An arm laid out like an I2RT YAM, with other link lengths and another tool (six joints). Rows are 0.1 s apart.
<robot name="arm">
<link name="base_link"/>
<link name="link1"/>
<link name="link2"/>
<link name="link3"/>
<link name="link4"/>
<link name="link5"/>
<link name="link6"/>
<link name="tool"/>
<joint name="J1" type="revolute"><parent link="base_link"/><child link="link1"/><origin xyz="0 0 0.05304"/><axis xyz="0 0 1"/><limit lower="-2.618" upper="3.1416"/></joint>
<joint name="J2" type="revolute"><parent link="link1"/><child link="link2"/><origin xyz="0.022 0.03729 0.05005" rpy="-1.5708 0 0"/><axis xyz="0 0 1"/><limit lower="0" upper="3.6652"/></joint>
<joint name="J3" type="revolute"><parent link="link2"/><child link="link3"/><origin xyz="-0.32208 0 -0.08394" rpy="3.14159 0 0"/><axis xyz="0 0 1"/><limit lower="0" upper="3.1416"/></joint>
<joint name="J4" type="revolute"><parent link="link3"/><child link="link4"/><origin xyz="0.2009 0.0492 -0.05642"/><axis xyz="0 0 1"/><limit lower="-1.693" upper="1.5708"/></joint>
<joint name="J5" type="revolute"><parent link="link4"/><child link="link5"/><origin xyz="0.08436 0.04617 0.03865" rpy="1.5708 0 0"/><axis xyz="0 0 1"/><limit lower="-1.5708" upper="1.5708"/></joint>
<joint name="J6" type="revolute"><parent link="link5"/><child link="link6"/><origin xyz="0.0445 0 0.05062" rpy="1.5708 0 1.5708"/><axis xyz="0 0 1"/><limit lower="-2.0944" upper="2.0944"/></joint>
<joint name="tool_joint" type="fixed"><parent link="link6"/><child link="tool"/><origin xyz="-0.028 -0.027 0.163" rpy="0 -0.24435 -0.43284"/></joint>
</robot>
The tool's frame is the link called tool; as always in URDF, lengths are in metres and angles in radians.
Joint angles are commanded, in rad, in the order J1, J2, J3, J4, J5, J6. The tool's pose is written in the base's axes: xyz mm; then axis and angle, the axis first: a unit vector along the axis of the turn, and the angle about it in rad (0 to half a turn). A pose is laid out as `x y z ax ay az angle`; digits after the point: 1 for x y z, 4 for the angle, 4 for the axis.
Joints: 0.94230 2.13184 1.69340 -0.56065 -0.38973 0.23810
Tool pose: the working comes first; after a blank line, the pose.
Where each joint sits with the arm in this pose, in the base's axes (m; each line is computed from the numbers above, not from the rounded line before):
J1: 0.0000 0.0000 0.0530
J2: -0.0172 0.0397 0.1031
J3: 0.1514 0.1290 0.3758
J4: 0.2250 0.3262 0.3351
J5: 0.3059 0.3718 0.2891
J6: 0.2803 0.3653 0.2271
the tool: 0.2763 0.4979 0.1247

276.3 497.9 124.7 -0.9762 0.1152 0.1838 2.4401
